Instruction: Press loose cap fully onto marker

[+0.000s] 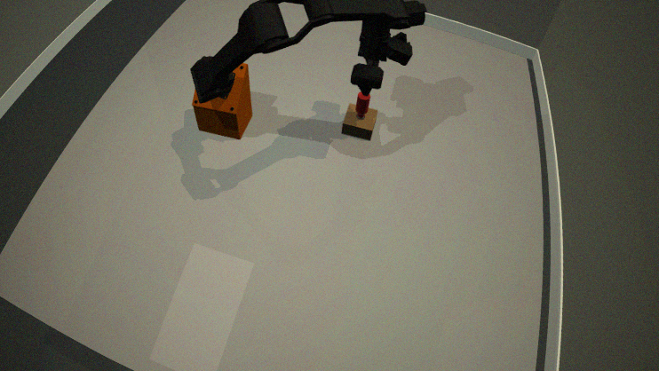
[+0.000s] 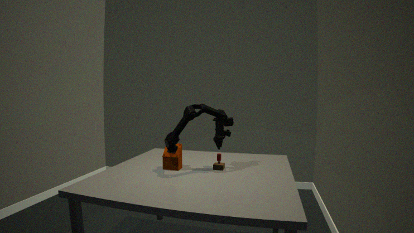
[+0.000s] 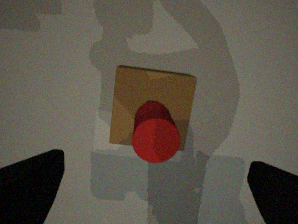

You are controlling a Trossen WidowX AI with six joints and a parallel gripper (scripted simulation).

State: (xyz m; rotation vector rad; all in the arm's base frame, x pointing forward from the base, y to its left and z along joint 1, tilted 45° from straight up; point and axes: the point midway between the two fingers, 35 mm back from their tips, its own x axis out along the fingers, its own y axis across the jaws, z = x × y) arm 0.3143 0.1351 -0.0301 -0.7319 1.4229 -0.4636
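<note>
Now: the red marker cap 70 mm below my gripper tip.
</note>
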